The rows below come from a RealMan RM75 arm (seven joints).
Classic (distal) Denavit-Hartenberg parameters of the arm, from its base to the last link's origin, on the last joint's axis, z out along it. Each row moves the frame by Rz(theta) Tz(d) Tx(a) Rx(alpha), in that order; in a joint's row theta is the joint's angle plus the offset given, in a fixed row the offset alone. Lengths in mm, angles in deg.
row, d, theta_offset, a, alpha
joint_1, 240.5, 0, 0, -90
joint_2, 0, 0, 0, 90
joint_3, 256, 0, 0, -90
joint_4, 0, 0, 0, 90
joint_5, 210, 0, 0, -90
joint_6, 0, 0, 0, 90
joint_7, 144, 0, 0, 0
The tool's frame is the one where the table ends.
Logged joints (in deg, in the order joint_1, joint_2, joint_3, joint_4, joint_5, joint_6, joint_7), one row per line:
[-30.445 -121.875 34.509 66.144 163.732 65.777 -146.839]
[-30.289 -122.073 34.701 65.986 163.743 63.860 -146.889]
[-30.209 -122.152 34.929 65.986 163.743 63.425 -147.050]
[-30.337 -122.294 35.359 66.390 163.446 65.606 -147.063]
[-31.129 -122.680 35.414 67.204 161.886 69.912 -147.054]
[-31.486 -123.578 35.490 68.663 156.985 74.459 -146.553]
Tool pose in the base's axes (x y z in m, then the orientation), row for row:
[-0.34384 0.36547 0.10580 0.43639 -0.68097 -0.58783 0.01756]
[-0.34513 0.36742 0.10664 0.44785 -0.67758 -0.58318 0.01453]
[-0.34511 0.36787 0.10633 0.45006 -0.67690 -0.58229 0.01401]
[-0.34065 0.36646 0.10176 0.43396 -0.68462 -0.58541 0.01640]
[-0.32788 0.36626 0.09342 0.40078 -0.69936 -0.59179 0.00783]
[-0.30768 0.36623 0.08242 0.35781 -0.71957 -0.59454 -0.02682]
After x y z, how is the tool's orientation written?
As a quaternion, w x y z.
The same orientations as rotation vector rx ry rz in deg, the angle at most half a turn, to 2 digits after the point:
[-97.07 -83.79 2.50]
[-96.08 -82.70 2.06]
[-95.89 -82.49 1.98]
[-97.69 -83.54 2.34]
[-101.33 -85.75 1.13]
[-106.39 -87.91 -3.97]

